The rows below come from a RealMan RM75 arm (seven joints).
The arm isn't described. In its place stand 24 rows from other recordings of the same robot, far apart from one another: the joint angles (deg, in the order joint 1, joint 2, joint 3, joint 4, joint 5, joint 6, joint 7), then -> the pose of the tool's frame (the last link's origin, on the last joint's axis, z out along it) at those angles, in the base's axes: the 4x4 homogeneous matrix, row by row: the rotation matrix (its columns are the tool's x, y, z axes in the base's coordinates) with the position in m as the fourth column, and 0 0 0 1 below.
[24.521 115.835 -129.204 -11.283 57.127 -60.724 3.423] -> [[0.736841, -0.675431, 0.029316, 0.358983], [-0.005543, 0.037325, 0.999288, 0.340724], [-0.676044, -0.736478, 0.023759, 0.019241], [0, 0, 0, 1]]
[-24.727 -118.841 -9.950 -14.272 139.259 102.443 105.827] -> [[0.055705, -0.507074, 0.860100, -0.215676], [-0.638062, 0.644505, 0.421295, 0.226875], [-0.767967, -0.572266, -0.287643, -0.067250], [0, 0, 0, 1]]
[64.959 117.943 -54.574 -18.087 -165.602 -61.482 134.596] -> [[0.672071, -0.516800, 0.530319, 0.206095], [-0.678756, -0.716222, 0.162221, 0.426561], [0.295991, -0.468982, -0.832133, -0.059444], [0, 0, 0, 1]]
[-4.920 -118.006 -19.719 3.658 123.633 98.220 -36.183] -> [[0.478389, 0.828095, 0.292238, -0.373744], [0.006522, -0.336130, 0.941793, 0.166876], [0.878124, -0.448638, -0.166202, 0.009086], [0, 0, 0, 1]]
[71.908 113.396 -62.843 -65.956 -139.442 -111.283 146.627] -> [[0.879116, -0.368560, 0.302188, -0.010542], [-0.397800, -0.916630, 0.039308, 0.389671], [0.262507, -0.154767, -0.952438, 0.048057], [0, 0, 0, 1]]
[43.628 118.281 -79.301 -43.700 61.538 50.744 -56.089] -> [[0.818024, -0.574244, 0.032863, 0.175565], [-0.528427, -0.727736, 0.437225, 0.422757], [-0.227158, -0.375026, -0.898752, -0.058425], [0, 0, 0, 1]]
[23.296 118.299 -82.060 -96.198 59.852 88.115 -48.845] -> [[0.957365, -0.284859, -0.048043, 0.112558], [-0.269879, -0.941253, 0.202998, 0.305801], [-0.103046, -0.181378, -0.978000, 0.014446], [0, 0, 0, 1]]
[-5.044 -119.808 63.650 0.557 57.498 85.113 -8.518] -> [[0.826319, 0.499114, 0.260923, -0.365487], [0.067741, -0.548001, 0.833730, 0.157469], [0.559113, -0.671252, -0.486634, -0.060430], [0, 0, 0, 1]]
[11.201 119.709 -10.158 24.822 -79.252 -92.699 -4.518] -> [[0.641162, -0.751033, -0.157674, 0.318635], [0.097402, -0.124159, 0.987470, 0.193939], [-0.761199, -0.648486, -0.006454, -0.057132], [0, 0, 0, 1]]
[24.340 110.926 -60.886 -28.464 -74.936 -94.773 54.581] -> [[0.702732, -0.234252, -0.671784, 0.258043], [0.067006, -0.918251, 0.390288, 0.312661], [-0.708292, -0.319281, -0.629589, 0.037954], [0, 0, 0, 1]]
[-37.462 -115.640 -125.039 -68.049 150.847 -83.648 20.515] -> [[0.374569, 0.851396, -0.367182, -0.233653], [0.889109, -0.217476, 0.402728, 0.397430], [0.263027, -0.477314, -0.838444, 0.075836], [0, 0, 0, 1]]
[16.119 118.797 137.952 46.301 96.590 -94.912 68.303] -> [[0.644395, -0.437008, -0.627518, 0.271244], [0.035797, -0.802476, 0.595610, 0.296117], [-0.763854, -0.406271, -0.501468, 0.073885], [0, 0, 0, 1]]
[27.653 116.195 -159.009 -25.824 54.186 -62.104 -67.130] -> [[0.755125, 0.511461, -0.410113, 0.246050], [0.558313, -0.173828, 0.811215, 0.313676], [0.343616, -0.841541, -0.416818, -0.092605], [0, 0, 0, 1]]
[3.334 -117.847 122.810 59.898 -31.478 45.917 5.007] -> [[0.620150, 0.762044, 0.186289, -0.255089], [-0.060240, -0.190508, 0.979836, 0.277628], [0.782167, -0.618867, -0.072238, -0.025724], [0, 0, 0, 1]]
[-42.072 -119.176 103.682 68.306 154.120 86.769 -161.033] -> [[0.638048, 0.368061, -0.676333, -0.169885], [0.578482, -0.808835, 0.105569, 0.336046], [-0.508186, -0.458605, -0.728992, -0.067414], [0, 0, 0, 1]]
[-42.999 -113.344 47.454 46.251 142.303 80.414 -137.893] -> [[0.483165, 0.857351, -0.177485, -0.248480], [0.856152, -0.420248, 0.300659, 0.403978], [0.183183, -0.297222, -0.937071, 0.040759], [0, 0, 0, 1]]
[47.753 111.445 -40.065 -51.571 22.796 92.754 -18.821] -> [[0.129761, -0.935678, 0.328129, 0.241695], [-0.974215, -0.058710, 0.217848, 0.402953], [-0.184571, -0.347937, -0.919170, 0.084008], [0, 0, 0, 1]]
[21.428 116.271 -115.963 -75.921 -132.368 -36.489 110.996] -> [[0.974596, 0.218761, 0.048025, 0.159601], [0.170999, -0.865268, 0.471244, 0.324515], [0.144645, -0.451060, -0.880694, -0.102205], [0, 0, 0, 1]]
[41.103 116.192 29.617 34.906 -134.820 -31.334 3.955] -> [[0.862572, -0.405104, -0.303085, 0.172111], [-0.102915, -0.727028, 0.678851, 0.364802], [-0.495357, -0.554366, -0.668805, -0.138557], [0, 0, 0, 1]]
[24.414 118.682 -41.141 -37.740 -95.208 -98.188 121.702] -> [[0.117029, -0.754876, -0.645342, 0.251591], [-0.782647, -0.470119, 0.407985, 0.308003], [-0.611366, 0.457329, -0.645819, 0.029854], [0, 0, 0, 1]]
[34.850 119.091 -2.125 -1.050 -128.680 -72.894 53.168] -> [[0.600964, -0.666083, -0.441786, 0.271990], [-0.381059, -0.724640, 0.574186, 0.316545], [-0.702592, -0.176719, -0.689300, -0.081950], [0, 0, 0, 1]]
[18.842 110.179 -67.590 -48.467 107.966 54.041 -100.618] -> [[0.739015, -0.624498, -0.252704, 0.287341], [-0.185261, -0.549029, 0.815013, 0.381391], [-0.647715, -0.555491, -0.521436, 0.085325], [0, 0, 0, 1]]
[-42.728 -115.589 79.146 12.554 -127.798 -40.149 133.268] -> [[0.873259, 0.471934, 0.121231, -0.260266], [0.226568, -0.613554, 0.756451, 0.426482], [0.431377, -0.633111, -0.642716, -0.043402], [0, 0, 0, 1]]
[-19.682 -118.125 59.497 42.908 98.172 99.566 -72.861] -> [[0.796235, 0.256389, 0.547973, -0.252122], [0.219878, -0.966460, 0.132698, 0.268346], [0.563616, 0.014828, -0.825904, -0.007614], [0, 0, 0, 1]]
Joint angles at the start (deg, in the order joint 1, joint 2, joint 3, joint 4, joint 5, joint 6, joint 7):
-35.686 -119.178 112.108 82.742 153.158 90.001 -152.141
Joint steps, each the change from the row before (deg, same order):
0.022 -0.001 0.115 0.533 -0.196 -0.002 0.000
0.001 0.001 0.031 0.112 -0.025 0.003 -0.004
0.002 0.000 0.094 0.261 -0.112 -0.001 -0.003
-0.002 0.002 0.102 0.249 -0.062 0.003 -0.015
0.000 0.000 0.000 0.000 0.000 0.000 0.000
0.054 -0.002 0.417 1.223 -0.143 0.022 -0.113
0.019 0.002 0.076 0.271 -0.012 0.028 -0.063
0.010 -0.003 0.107 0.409 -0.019 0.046 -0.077
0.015 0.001 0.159 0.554 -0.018 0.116 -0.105
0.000 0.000 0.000 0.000 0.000 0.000 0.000
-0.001 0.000 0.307 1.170 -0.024 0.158 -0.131
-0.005 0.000 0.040 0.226 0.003 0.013 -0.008
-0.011 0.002 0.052 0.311 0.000 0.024 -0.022
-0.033 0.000 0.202 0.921 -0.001 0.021 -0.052
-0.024 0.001 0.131 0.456 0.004 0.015 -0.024
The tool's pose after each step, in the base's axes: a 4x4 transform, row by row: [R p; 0 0 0 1], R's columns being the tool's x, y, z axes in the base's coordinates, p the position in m. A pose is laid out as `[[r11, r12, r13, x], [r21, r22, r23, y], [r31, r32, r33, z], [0, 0, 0, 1]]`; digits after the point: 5 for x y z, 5 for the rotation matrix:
[[0.75963, 0.14949, -0.63294, -0.14638], [0.28989, -0.94902, 0.12377, 0.29509], [-0.58217, -0.27750, -0.76424, -0.07522], [0, 0, 0, 1]]
[[0.76073, 0.14830, -0.63190, -0.14590], [0.28850, -0.94935, 0.12451, 0.29496], [-0.58143, -0.27702, -0.76498, -0.07523], [0, 0, 0, 1]]
[[0.76361, 0.14569, -0.62903, -0.14469], [0.28475, -0.95034, 0.12556, 0.29450], [-0.57950, -0.27500, -0.76717, -0.07539], [0, 0, 0, 1]]
[[0.76600, 0.14274, -0.62679, -0.14360], [0.28121, -0.95120, 0.12705, 0.29411], [-0.57807, -0.27358, -0.76876, -0.07551], [0, 0, 0, 1]]
[[0.76600, 0.14274, -0.62679, -0.14360], [0.28121, -0.95120, 0.12705, 0.29411], [-0.57807, -0.27358, -0.76876, -0.07551], [0, 0, 0, 1]]
[[0.77661, 0.12921, -0.61658, -0.13871], [0.26646, -0.95425, 0.13564, 0.29242], [-0.57085, -0.26963, -0.77552, -0.07568], [0, 0, 0, 1]]
[[0.77852, 0.12694, -0.61465, -0.13773], [0.26420, -0.95462, 0.13749, 0.29206], [-0.56931, -0.26943, -0.77672, -0.07562], [0, 0, 0, 1]]
[[0.78154, 0.12308, -0.61160, -0.13613], [0.26030, -0.95527, 0.14038, 0.29155], [-0.56696, -0.26891, -0.77862, -0.07552], [0, 0, 0, 1]]
[[0.78496, 0.11792, -0.60822, -0.13411], [0.25498, -0.95621, 0.14370, 0.29074], [-0.56464, -0.26788, -0.78065, -0.07534], [0, 0, 0, 1]]
[[0.78496, 0.11792, -0.60822, -0.13411], [0.25498, -0.95621, 0.14370, 0.29074], [-0.56464, -0.26788, -0.78065, -0.07534], [0, 0, 0, 1]]
[[0.79322, 0.10498, -0.59982, -0.12954], [0.24191, -0.95829, 0.15219, 0.28928], [-0.55882, -0.26582, -0.78553, -0.07494], [0, 0, 0, 1]]
[[0.79502, 0.10220, -0.59791, -0.12861], [0.23924, -0.95863, 0.15425, 0.28910], [-0.55741, -0.26567, -0.78659, -0.07481], [0, 0, 0, 1]]
[[0.79744, 0.09857, -0.59529, -0.12733], [0.23575, -0.95905, 0.15701, 0.28884], [-0.55544, -0.26555, -0.78802, -0.07463], [0, 0, 0, 1]]
[[0.80487, 0.08689, -0.58705, -0.12344], [0.22430, -0.96039, 0.16537, 0.28798], [-0.54943, -0.26478, -0.79248, -0.07424], [0, 0, 0, 1]]
[[0.80835, 0.08061, -0.58316, -0.12151], [0.21805, -0.96112, 0.16940, 0.28745], [-0.54683, -0.26409, -0.79450, -0.07411], [0, 0, 0, 1]]

